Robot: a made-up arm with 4 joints. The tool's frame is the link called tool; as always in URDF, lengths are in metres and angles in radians. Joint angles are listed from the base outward.
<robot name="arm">
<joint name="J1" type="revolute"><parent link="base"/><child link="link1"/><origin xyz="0.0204 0.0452 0.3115" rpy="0.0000 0.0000 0.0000"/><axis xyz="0 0 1"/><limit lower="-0.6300" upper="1.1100"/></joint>
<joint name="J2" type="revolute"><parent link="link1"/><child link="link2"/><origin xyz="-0.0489 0.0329 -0.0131" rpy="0.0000 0.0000 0.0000"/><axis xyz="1 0 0"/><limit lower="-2.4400" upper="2.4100"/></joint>
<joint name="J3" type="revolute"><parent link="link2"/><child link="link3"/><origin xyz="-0.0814 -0.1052 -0.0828" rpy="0.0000 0.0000 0.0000"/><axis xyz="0 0 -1"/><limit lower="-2.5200" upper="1.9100"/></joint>
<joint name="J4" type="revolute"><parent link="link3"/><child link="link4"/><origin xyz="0.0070 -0.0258 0.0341" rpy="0.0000 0.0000 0.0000"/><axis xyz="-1 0 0"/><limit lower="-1.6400" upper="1.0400"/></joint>
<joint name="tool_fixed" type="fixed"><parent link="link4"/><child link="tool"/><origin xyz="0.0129 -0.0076 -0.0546" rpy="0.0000 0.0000 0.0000"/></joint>
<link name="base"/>
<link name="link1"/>
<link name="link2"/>
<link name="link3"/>
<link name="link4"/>
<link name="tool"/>
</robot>
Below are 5 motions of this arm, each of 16 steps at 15 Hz.
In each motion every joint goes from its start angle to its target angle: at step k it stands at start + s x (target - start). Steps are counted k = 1, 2, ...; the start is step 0. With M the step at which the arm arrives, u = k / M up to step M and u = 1 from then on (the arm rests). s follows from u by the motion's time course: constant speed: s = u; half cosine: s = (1 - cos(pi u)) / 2; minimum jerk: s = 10 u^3 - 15 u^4 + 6 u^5.
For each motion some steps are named. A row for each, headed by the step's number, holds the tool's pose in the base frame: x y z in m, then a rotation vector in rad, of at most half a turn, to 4 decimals.
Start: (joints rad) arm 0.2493 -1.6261 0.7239 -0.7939
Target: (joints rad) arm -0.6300 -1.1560 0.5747 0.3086
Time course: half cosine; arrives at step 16
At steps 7, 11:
7: -0.1113 -0.0274 0.4122 -1.0765 -0.4896 -0.5286
11: -0.1483 0.0025 0.4068 -1.3666 -0.0856 -0.9058

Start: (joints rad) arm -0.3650 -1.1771 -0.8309 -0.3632
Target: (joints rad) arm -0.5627 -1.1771 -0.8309 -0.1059
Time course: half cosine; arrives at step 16
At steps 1, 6, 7, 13, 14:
1: -0.1152 -0.0098 0.3512 -0.6378 0.7135 0.2752
6: -0.1161 -0.0046 0.3535 -0.6888 0.7252 0.2497
7: -0.1164 -0.0029 0.3542 -0.7047 0.7294 0.2419
13: -0.1171 0.0065 0.3586 -0.7909 0.7576 0.2009
14: -0.1171 0.0073 0.3590 -0.7986 0.7605 0.1974

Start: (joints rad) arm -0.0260 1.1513 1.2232 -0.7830
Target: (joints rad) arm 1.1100 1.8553 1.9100 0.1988
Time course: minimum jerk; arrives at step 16
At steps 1, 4, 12, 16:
1: -0.0947 0.1164 0.1497 1.6623 0.2424 -1.4050
4: -0.1088 0.1148 0.1496 1.5609 0.4648 -1.3590
12: -0.2055 -0.0138 0.2083 0.2157 1.8249 -0.5158
16: -0.2025 -0.0434 0.2218 -0.0152 1.9325 -0.3618

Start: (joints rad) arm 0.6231 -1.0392 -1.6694 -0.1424
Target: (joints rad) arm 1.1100 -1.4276 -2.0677 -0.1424
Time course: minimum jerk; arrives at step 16
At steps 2, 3, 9, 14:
2: -0.0079 -0.0974 0.3179 -1.0376 0.7780 1.9711
3: -0.0061 -0.0976 0.3193 -1.0591 0.7883 1.9876
9: 0.0232 -0.0985 0.3430 -1.4719 0.9710 2.2050
14: 0.0398 -0.0959 0.3577 -1.7784 1.0899 2.2605

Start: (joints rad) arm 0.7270 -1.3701 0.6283 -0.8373
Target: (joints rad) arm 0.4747 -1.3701 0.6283 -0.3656
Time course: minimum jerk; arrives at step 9
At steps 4, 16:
4: -0.0216 -0.0902 0.3927 -0.4929 -0.7296 0.2447
16: -0.0457 -0.0932 0.4031 -0.8185 -0.7076 0.0039

